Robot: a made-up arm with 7 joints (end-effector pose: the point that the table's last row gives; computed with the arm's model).
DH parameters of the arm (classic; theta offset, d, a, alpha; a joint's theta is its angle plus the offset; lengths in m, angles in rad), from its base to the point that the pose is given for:
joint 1: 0 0.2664 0 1.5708
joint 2: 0 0.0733 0 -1.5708
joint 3: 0 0.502 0.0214 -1.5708
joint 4: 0 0.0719 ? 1.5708
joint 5: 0 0.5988 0 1.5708
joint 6: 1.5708 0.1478 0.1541 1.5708
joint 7: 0 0.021 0 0
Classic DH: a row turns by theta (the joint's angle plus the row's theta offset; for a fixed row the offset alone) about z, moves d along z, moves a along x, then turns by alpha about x.
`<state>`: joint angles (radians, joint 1 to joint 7).
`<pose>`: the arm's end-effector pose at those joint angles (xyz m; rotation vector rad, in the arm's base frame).
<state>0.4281 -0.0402 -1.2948 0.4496 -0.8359 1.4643 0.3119</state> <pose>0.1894 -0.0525 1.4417 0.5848 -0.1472 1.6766</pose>
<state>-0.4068 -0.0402 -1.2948 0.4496 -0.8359 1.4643 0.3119</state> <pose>0.0883 -0.1756 1.4417 0.4333 -0.3390 0.8654</pose>
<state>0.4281 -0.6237 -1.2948 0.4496 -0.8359 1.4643 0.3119</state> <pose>0.7558 0.2060 1.1643 0.8199 0.4326 1.4581</pose>
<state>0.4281 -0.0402 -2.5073 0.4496 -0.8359 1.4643 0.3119</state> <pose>0.1092 -0.1574 1.4464 0.3128 -0.3857 0.5047</pose>
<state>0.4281 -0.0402 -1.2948 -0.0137 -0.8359 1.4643 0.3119</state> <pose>-0.0124 0.1825 1.3994 0.0693 -0.0586 1.7489</pose>
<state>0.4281 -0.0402 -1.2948 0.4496 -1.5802 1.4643 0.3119</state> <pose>0.3322 -0.0070 1.4076 0.4810 0.0273 0.9548</pose>
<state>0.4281 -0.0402 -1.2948 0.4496 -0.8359 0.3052 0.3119</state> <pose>0.2028 -0.2070 1.5120 1.1653 -1.2014 1.1156</pose>
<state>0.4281 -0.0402 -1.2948 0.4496 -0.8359 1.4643 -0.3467</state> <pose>0.1894 -0.0525 1.4417 0.5562 0.0461 1.0371</pose>
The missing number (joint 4, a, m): -0.0319
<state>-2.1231 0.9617 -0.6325 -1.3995 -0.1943 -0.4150 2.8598</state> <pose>0.6890 0.6101 0.1324 0.0396 -1.0115 -2.6039</pose>
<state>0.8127 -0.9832 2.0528 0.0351 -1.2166 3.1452 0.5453</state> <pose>0.7135 0.4390 0.7696 0.4850 0.9439 -1.3526</pose>
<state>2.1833 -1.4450 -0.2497 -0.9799 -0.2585 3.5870 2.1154</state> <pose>-0.3393 0.5932 0.7308 1.6502 -0.4618 0.9521</pose>
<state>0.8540 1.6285 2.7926 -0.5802 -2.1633 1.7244 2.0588</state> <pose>-0.2917 -1.0401 0.4536 0.9245 -0.8166 0.5407</pose>
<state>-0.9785 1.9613 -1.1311 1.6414 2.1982 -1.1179 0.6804</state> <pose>-0.8122 0.2068 0.5885 -1.8174 -1.1170 -1.7010</pose>
